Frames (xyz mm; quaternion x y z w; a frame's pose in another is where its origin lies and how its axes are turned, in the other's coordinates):
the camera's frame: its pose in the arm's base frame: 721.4 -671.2 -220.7 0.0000 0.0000 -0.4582 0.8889
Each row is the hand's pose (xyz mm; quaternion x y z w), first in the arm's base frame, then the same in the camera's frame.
Working: the arm's base frame: its pose in the camera's frame: -965.2 -198.2 220.7 0.0000 0.0000 0.4582 0.8889

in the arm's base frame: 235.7 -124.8 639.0 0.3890 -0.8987 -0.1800 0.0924
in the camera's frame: -726.8 -78.6 859.7 0.7576 -0.6206 -0.1177 0.1646
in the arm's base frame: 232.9 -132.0 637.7 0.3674 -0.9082 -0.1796 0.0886
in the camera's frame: -722.6 -85.1 858.4 0.7427 -0.6390 -0.1190 0.1610
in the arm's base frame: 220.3 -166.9 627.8 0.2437 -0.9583 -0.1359 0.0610
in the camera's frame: -701.5 -115.6 848.5 0.6557 -0.7402 -0.0929 0.1165
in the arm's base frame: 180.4 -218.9 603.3 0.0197 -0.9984 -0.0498 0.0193
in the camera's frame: -682.3 -178.3 824.0 0.4749 -0.8784 -0.0354 0.0400
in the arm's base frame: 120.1 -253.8 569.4 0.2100 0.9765 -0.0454 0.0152
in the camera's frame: -688.8 -247.6 790.1 -0.2608 0.9642 -0.0334 0.0343
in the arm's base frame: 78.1 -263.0 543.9 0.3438 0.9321 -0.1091 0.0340
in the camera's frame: -705.7 -287.2 764.6 -0.1215 0.9860 -0.0814 0.0802
